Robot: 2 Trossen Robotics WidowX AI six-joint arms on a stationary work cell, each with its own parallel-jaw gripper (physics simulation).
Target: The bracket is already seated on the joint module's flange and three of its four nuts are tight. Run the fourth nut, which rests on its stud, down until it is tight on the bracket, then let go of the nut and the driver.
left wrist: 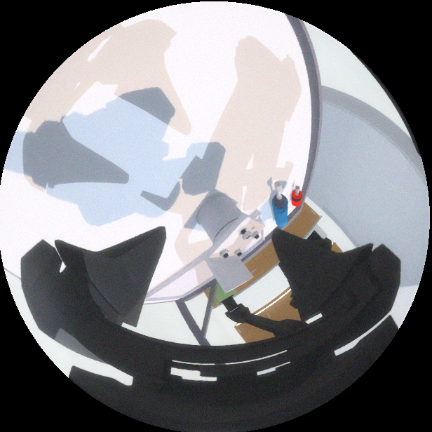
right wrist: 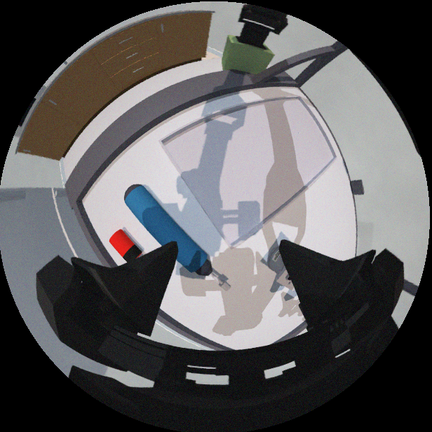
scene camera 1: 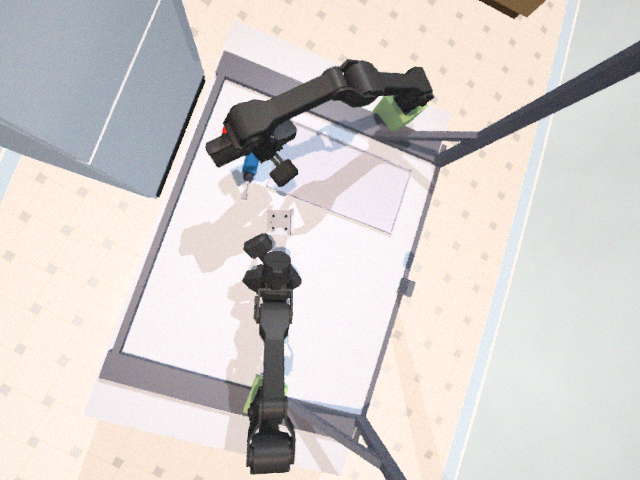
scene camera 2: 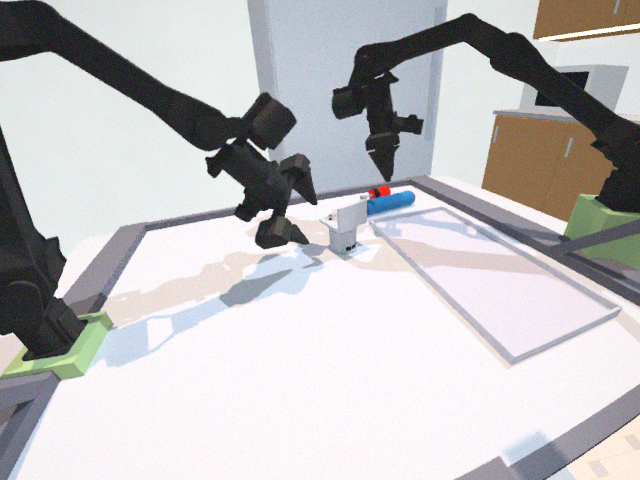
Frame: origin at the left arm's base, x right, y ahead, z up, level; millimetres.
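Seen in the pictures: left gripper, fingertip midpoint: [scene camera 1: 273,245] [scene camera 2: 311,223]; right gripper, fingertip midpoint: [scene camera 1: 273,160] [scene camera 2: 389,178]; left arm's base, link origin: [scene camera 2: 57,340]; right arm's base, link origin: [scene camera 1: 406,100] [scene camera 2: 621,205].
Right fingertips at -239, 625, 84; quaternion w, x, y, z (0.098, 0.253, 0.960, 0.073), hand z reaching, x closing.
Pixels of each thing's top centre, then the offset from my right fingertips to it, as dx, dy, dz. "spot": a spot on its surface instead.
- grey joint module, top centre: [scene camera 2: 342,216] +81, -143, -38
- blue driver, surface spot: [scene camera 2: 391,202] spot: -51, +36, -84
- black tool, top centre: [scene camera 2: 374,189] -154, +30, -78
- flat rimmed tray, top centre: [scene camera 2: 466,252] [scene camera 1: 342,177] +206, +69, -96
The pale bracket [scene camera 1: 279,220] [scene camera 2: 352,215] [left wrist: 230,274] sits on the grey joint module [scene camera 2: 342,242] [left wrist: 218,215]. Several nuts stand on its plate; one nut [left wrist: 225,254] is at the near left in the left wrist view. Which is loose, I cannot tell. The blue driver [scene camera 1: 250,164] [scene camera 2: 391,202] [left wrist: 280,212] [right wrist: 167,230] lies on the table beyond the bracket. My left gripper [scene camera 2: 311,223] [left wrist: 220,233] is open and empty, beside the bracket at the left in scene camera 2. My right gripper [scene camera 2: 387,179] [right wrist: 230,246] is open and empty, above the driver.
A red and black tool [scene camera 2: 379,192] [left wrist: 296,198] [right wrist: 120,241] lies beside the driver near the table's edge. A flat rimmed tray [scene camera 1: 328,210] [scene camera 2: 568,335] lies on the table near the bracket. Dark frame rails surround the tabletop.
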